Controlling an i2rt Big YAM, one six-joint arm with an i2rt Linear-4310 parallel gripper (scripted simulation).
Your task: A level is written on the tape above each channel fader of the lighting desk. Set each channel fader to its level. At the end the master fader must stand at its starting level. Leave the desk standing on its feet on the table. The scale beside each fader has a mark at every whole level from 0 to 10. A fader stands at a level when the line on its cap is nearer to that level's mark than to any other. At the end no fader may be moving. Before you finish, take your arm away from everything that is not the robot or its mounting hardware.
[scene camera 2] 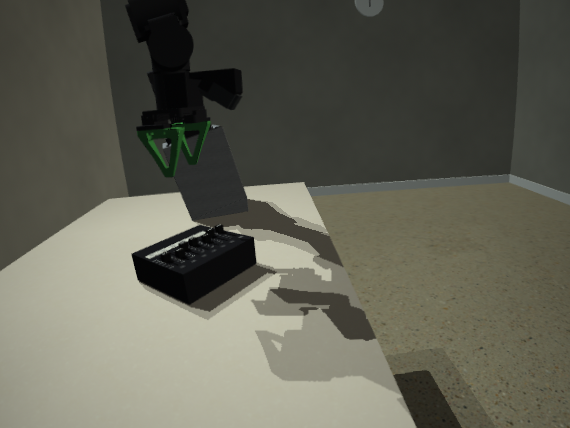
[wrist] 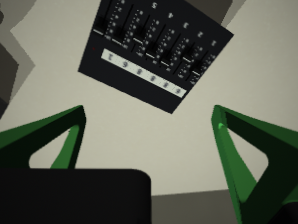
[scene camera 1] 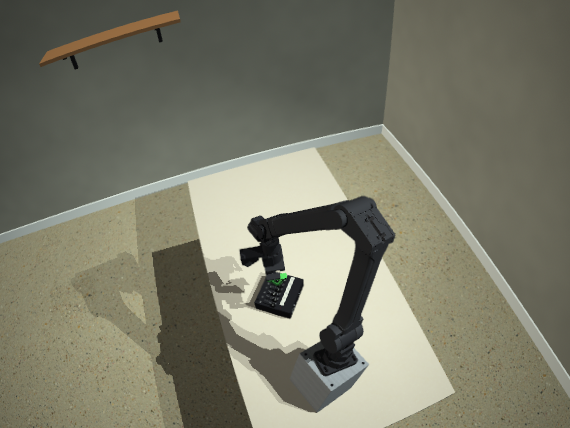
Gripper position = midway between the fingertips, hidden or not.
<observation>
In view: my gripper (scene camera 2: pixel 182 170).
My gripper shows as well in the wrist view (wrist: pixel 148 112).
</observation>
